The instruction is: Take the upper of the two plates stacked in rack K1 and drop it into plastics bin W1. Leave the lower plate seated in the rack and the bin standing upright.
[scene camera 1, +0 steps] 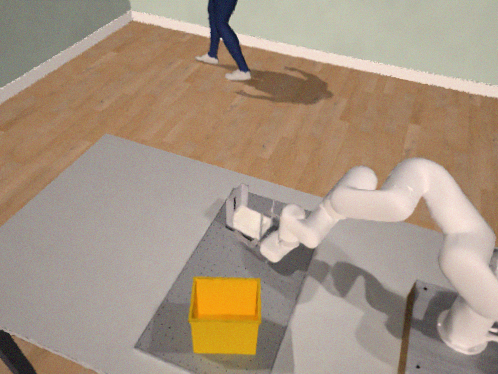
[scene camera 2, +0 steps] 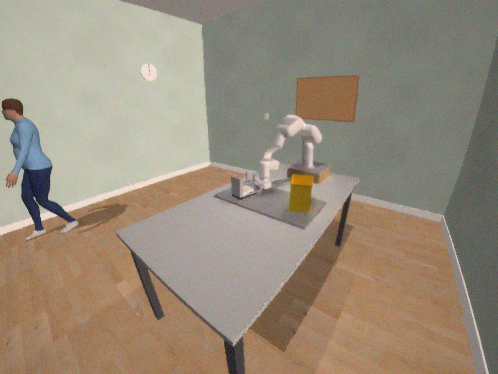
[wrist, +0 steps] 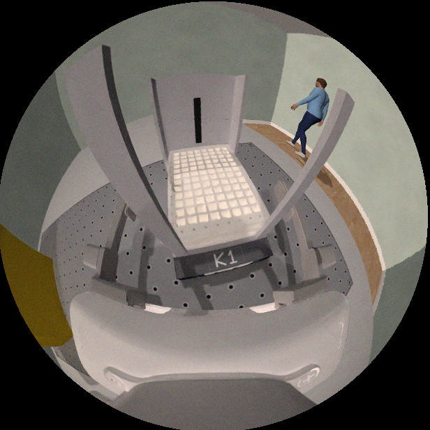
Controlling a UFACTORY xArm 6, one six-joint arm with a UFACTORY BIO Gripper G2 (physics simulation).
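Places are measured from the arm's base along level axes (x ahead, y left, z up), in metres.
Pixels of known places: end effector, tool point: (scene camera 1: pixel 255 223) (scene camera 2: pixel 246 188); arm's base, origin of the base link: (scene camera 1: pixel 460 331) (scene camera 2: pixel 306 166).
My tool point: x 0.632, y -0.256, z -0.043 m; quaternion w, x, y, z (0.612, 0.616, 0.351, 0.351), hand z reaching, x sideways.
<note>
For each thing: its top centre in the pictures, then the offset to it from my tool point. Level surfaces: height alone.
- Rack K1, middle of its top: (scene camera 1: pixel 253 199) (scene camera 2: pixel 244 175) dx +0.014, dy -0.008, dz +0.107 m
- white multi-well plate, middle of its top: (scene camera 1: pixel 249 218) dx +0.024, dy -0.012, dz +0.006 m
- Plastics bin W1, middle of its top: (scene camera 1: pixel 225 298) (scene camera 2: pixel 302 179) dx -0.010, dy +0.393, dz +0.139 m
- dark perforated board, its level: dz -0.041 m
- table, its level: dz -0.054 m
Rack K1 (scene camera 1: pixel 242 200) (scene camera 2: pixel 236 187) (wrist: pixel 175 115) stands upright with a white multi-well plate (scene camera 1: pixel 250 221) (wrist: pixel 212 192) lying flat and low in it, between the back panel and front posts. The frames do not show whether a second plate lies under it. My gripper (wrist: pixel 207 206) is open and empty, with its fingers apart on either side of the rack and clear of the plate's sides. The scene views do not show the fingers clearly. Plastics bin W1 (scene camera 1: pixel 225 337) (scene camera 2: pixel 301 197) (wrist: pixel 30 290) is yellow and stands upright; its floor is hidden.
The rack and bin stand on a dark perforated board (scene camera 1: pixel 175 320) (scene camera 2: pixel 270 210). The rack's two tall front posts rise close in front of the hand in the wrist view. The arm's base plinth (scene camera 2: pixel 320 174) is on the table (scene camera 2: pixel 210 260). A person (scene camera 2: pixel 32 150) walks on the floor beyond the table.
</note>
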